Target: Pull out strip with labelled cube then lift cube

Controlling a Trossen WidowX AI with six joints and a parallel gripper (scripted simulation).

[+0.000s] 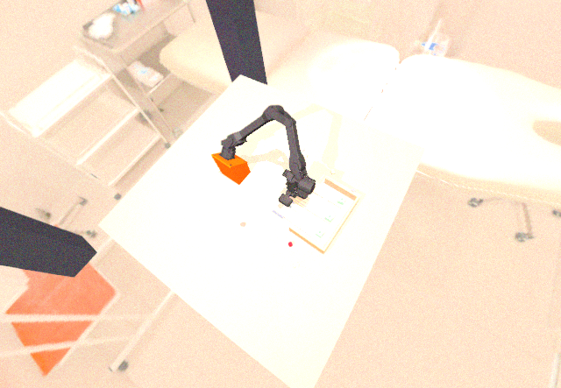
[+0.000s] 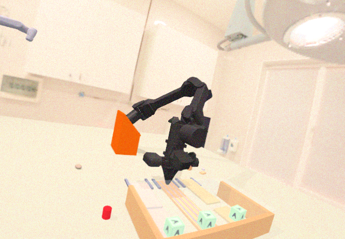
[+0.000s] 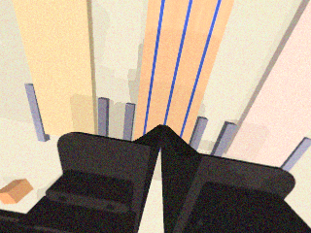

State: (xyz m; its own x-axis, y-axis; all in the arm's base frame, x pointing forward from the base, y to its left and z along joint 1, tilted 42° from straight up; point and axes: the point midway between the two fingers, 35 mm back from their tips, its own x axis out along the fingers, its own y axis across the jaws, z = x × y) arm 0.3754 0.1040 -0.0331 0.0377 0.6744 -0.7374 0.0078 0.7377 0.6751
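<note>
Right now the strip is 10 cm ahead of my gripper tip. Also, from my gripper tip: red cylinder (22 cm to the right, 12 cm ahead, 1 cm above); then small orange cube (18 cm to the left, 13 cm behind).
</note>
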